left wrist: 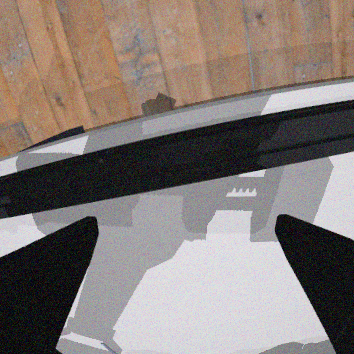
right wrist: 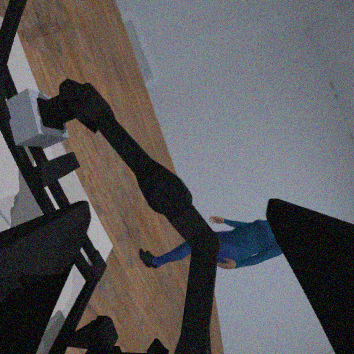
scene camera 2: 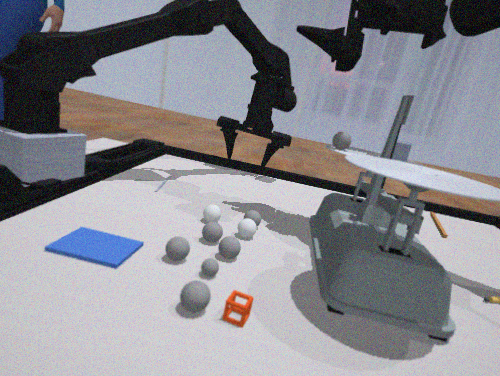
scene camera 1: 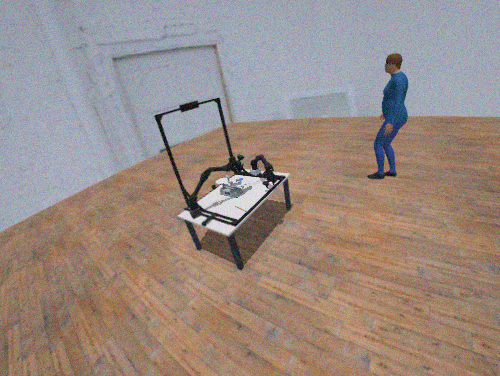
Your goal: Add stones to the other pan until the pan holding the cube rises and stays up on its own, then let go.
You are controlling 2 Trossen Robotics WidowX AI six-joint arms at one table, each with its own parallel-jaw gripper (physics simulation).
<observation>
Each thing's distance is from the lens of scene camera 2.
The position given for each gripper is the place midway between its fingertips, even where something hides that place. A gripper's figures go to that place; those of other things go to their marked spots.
left gripper (scene camera 2: 245, 164): 0.89 m
blue flat pad (scene camera 2: 85, 244): 0.44 m
grey balance scale (scene camera 2: 369, 264): 0.38 m
The marked spots on the grey balance scale and the blue flat pad are 0.31 m apart.
</observation>
